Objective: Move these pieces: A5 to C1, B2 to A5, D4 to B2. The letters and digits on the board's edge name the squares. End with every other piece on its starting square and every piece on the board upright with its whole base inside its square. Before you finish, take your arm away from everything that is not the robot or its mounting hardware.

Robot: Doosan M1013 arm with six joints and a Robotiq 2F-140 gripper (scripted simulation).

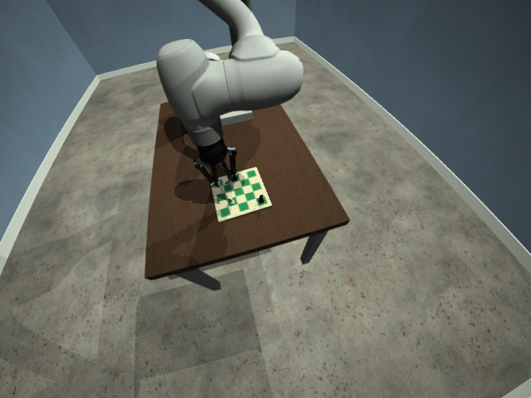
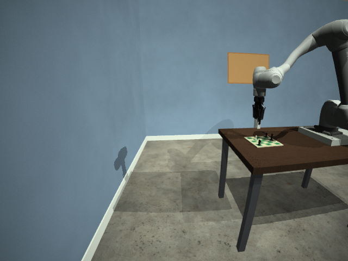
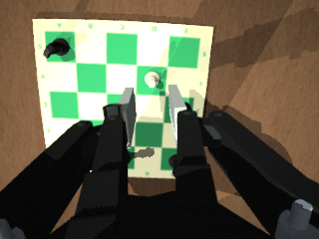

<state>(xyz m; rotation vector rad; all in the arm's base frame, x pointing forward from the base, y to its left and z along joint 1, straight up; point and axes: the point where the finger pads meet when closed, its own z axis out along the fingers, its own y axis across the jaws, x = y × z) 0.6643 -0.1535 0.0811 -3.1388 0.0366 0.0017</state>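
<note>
The small pale piece is 110 mm below my hand. From my hand the other things lie so: black chess piece 50 mm ahead, 110 mm to the left, 110 mm below; then cream chessboard 40 mm behind, 40 mm to the left, 130 mm below.
</note>
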